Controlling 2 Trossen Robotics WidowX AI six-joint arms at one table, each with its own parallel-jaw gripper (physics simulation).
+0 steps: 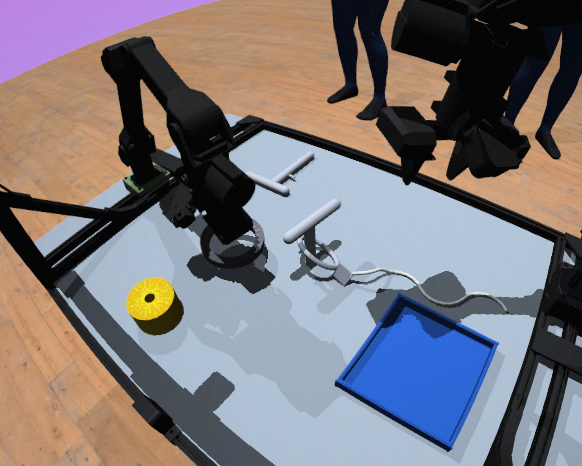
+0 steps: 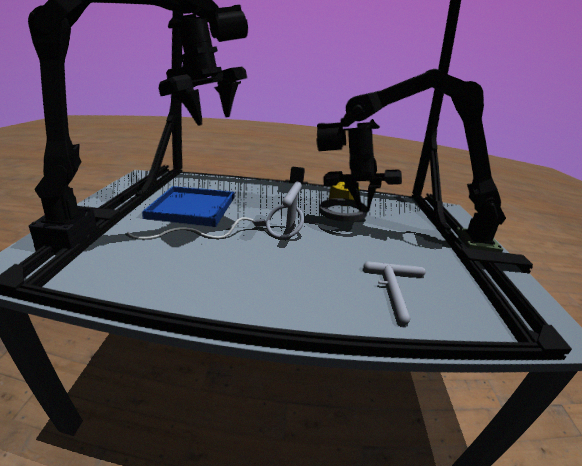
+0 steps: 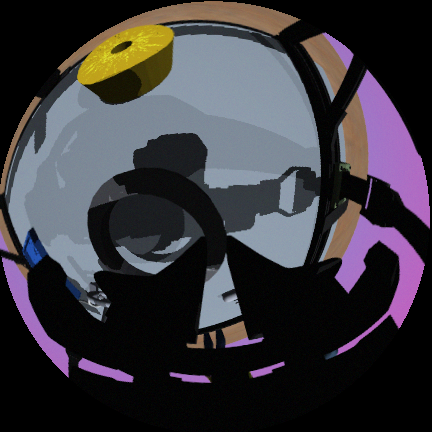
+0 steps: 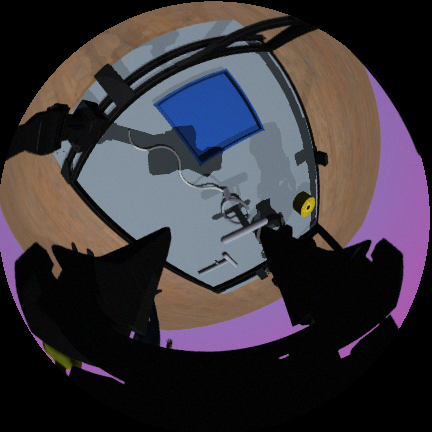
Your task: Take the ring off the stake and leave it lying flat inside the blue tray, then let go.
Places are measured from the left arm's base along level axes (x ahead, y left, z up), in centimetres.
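Pixels of known places: left gripper, fingertip midpoint: [image 2: 364, 211] [image 3: 215, 240]; right gripper, fingertip midpoint: [image 1: 427, 180] [image 2: 214, 121] [image 4: 216, 232]; left arm's base, origin of the base link: [image 1: 145, 175] [image 2: 479, 237] [image 3: 344, 184]; right arm's base, origin of the base link: [image 2: 61, 216] [image 4: 77, 125].
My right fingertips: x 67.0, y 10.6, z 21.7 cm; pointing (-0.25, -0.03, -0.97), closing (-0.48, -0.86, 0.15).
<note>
Ahead of a thing's pixels: the offset from my right fingertips to its top centre. "*": to the spot under its first point.
A pale grey ring [image 1: 317, 262] [image 2: 272, 226] [image 4: 231, 209] on a white cord @(* dz -24.3, dx +4.1, dy +2.6 cm) [image 1: 428, 293] lies around the foot of the upright T-shaped stake @(dz -13.8, dx -17.3, dy -3.0 cm) [image 1: 310, 237] [image 2: 291, 203] at mid table. My left gripper [image 1: 240, 233] [image 2: 360, 201] [image 3: 215, 240] is to the left of the stake. It is shut on the rim of a dark grey ring @(dz -19.0, dx -29.6, dy -12.0 cm) [image 1: 208, 247] [image 2: 340, 214] [image 3: 160, 177], held just above the table. The blue tray @(dz -22.6, dx +10.3, dy -10.1 cm) [image 1: 423, 370] [image 2: 189, 203] [image 4: 209, 109] is empty at the front right. My right gripper [image 1: 432, 173] [image 2: 211, 116] [image 4: 216, 232] is open and empty, high above the table's far edge.
A yellow cylinder with a hole @(dz -19.9, dx -30.4, dy -30.8 cm) [image 1: 150, 299] [image 2: 340, 190] [image 3: 125, 60] [image 4: 304, 204] stands near the left edge. A second grey T-piece @(dz -22.9, dx -41.3, dy +15.3 cm) [image 1: 280, 177] [image 2: 395, 287] [image 4: 219, 261] lies flat behind the stake. A person's legs [image 1: 358, 51] stand beyond the table.
</note>
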